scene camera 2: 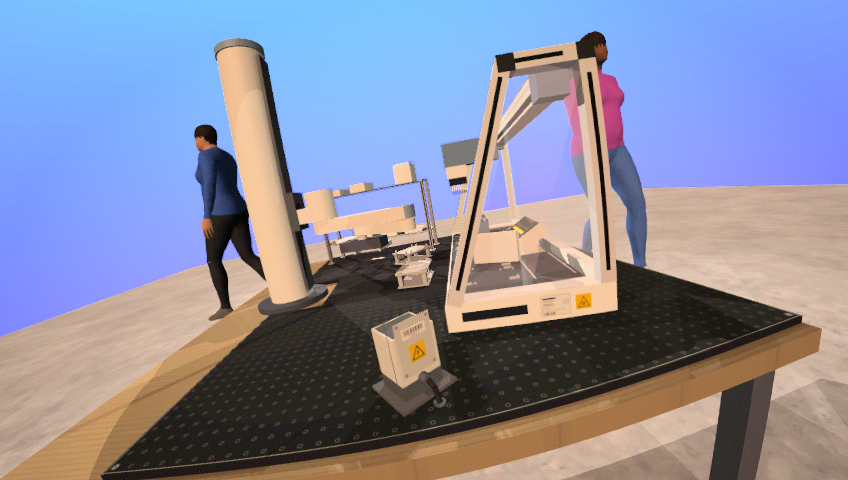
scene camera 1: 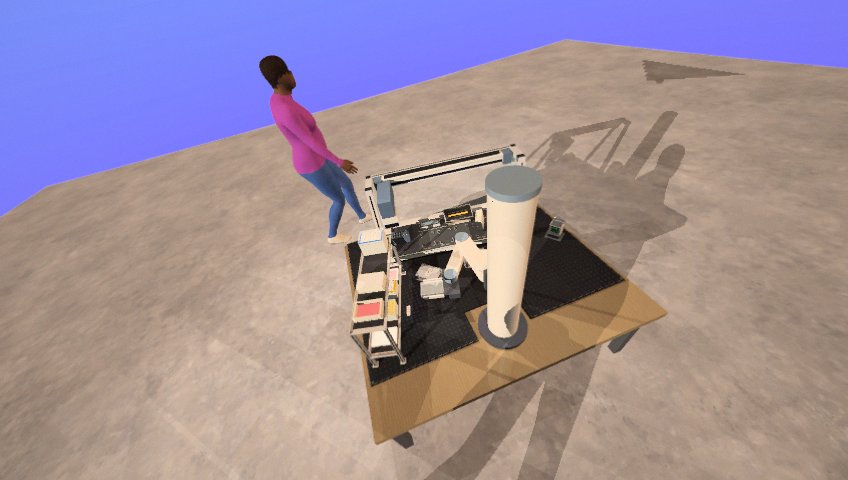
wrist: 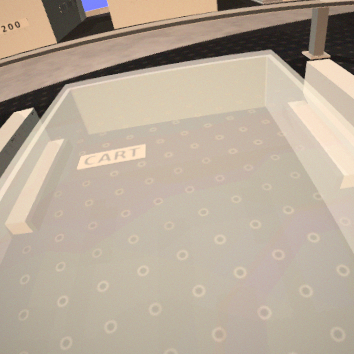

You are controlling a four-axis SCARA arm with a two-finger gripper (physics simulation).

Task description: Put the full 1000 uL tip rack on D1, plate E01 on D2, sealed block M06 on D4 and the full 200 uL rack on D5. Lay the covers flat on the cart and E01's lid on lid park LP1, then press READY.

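My gripper (wrist: 170,105) (scene camera 2: 363,245) is shut on a large clear cover (wrist: 172,95), a finger at each side wall, above the black perforated mat. The mat's CART label (wrist: 112,156) shows through the cover. A beige 200 uL rack (wrist: 25,31) stands on the cart's lower shelf at the upper left of the wrist view, beside another beige block (wrist: 162,12). The cart (scene camera 1: 352,325) holds a red-topped item (scene camera 1: 368,309), a beige box (scene camera 1: 371,283) and a white-and-blue box (scene camera 1: 371,239) on top, and yellow and pink-topped items lower down. Labels M06 and E01 cannot be read.
The framed deck machine (scene camera 1: 440,164) (scene camera 2: 532,309) stands behind the arm. Low stands (scene camera 2: 414,274) are between it and the arm's column (scene camera 1: 511,255) (scene camera 2: 255,178). A small button box (scene camera 1: 555,228) (scene camera 2: 410,349) stands on the mat. Two people are near the table.
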